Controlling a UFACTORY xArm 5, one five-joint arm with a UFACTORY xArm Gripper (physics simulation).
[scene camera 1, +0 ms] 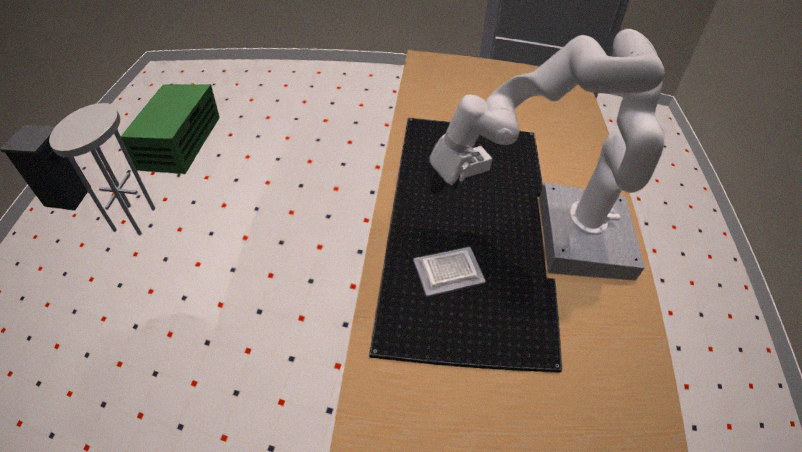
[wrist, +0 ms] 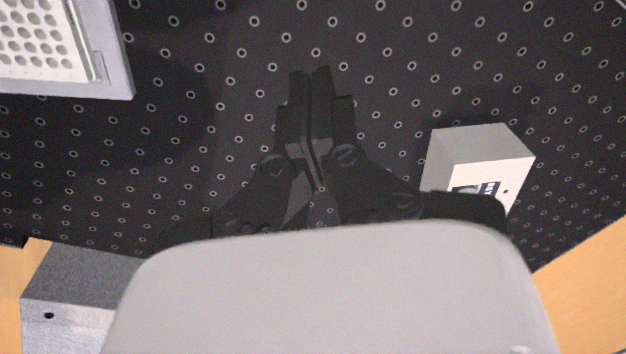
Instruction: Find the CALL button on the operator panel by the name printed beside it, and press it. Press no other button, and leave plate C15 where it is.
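Frame: origin at the arm's base, x right, y ahead, z up, level; metres.
Where they show: gripper, fingertip midpoint: [scene camera 1: 435, 190] [wrist: 317, 96]; arm's base at its link origin: [scene camera 1: 588, 218].
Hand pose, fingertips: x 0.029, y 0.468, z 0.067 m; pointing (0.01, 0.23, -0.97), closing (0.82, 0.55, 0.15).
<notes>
Things, the pixels of their top centre, and the offset from my fingertips. "*": a spot on its surface instead. Level surfaces: height alone.
- operator panel at its top centre: [wrist: 470, 228] [scene camera 1: 465, 157] dy -0.115, dx +0.219, dz -0.069 m
- dark label at a spot on its surface: [wrist: 490, 188] * dy -0.067, dx +0.203, dz -0.072 m
- grey round button at its top centre: [wrist: 464, 197] dy -0.082, dx +0.184, dz -0.069 m
- Plate C15 at its top centre: [scene camera 1: 450, 266] dy -0.039, dx -0.179, dz -0.099 m
- pale grey holder at its top centre: [scene camera 1: 449, 269] dy -0.039, dx -0.179, dz -0.109 m
- black perforated board at its surface level: dz -0.125 m
- wooden table at its surface level: dz -0.138 m
The operator panel [scene camera 1: 479, 163] [wrist: 482, 142] is a pale box on the black board, partly hidden by my gripper in both views. In the wrist view, one dark label [wrist: 490, 188] shows at its edge, too cut off to read surely, beside part of a grey round button [wrist: 466, 190]. The name CALL does not show. My gripper [scene camera 1: 441, 186] [wrist: 317, 96] is shut and empty, above the board beside the panel. Plate C15 [scene camera 1: 449, 267] [wrist: 32, 42], a white well plate, lies in a pale grey holder [scene camera 1: 427, 286] [wrist: 120, 65], apart from the gripper.
The black perforated board [scene camera 1: 466, 336] [wrist: 380, 65] lies on the wooden table [scene camera 1: 606, 359] [wrist: 590, 280]. My arm's grey base block [scene camera 1: 584, 261] [wrist: 70, 275] stands beside it. On the floor are a green crate [scene camera 1: 168, 112], a round stool [scene camera 1: 87, 126] and a dark bin [scene camera 1: 50, 179].
</notes>
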